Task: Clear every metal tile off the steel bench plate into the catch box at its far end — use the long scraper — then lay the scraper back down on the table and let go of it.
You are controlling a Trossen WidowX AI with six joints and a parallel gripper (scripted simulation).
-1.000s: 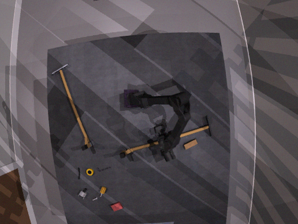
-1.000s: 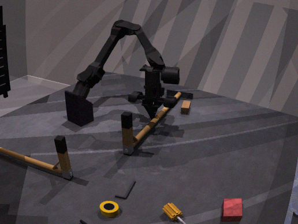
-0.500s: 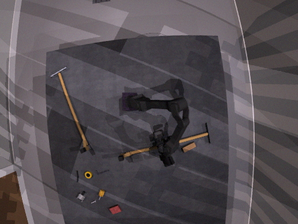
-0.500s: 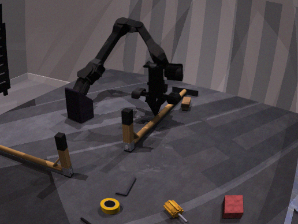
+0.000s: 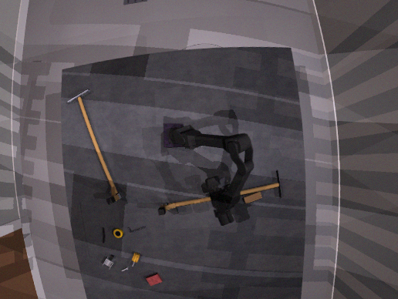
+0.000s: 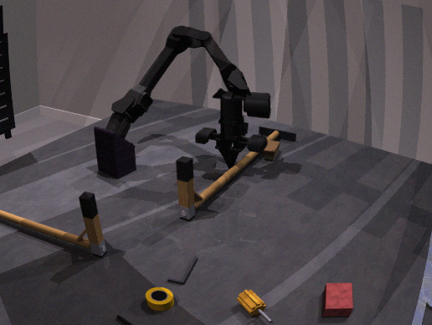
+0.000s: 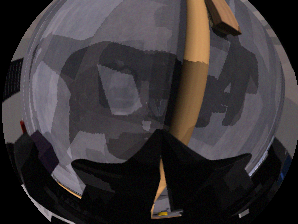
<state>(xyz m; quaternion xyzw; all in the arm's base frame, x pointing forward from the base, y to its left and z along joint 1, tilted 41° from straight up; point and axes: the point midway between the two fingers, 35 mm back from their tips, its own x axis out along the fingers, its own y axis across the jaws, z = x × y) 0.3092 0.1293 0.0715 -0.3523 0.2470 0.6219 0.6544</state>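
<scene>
Now: the long wooden-handled scraper 50 mm above my gripper tip, 30 mm to the left of it and 20 mm ahead of it. From my gripper tip the other things lie so: yellow-handled tool: 470 mm to the right, 300 mm ahead; yellow tape roll: 540 mm to the right, 140 mm ahead; wooden block: 180 mm to the left, 50 mm ahead.
</scene>
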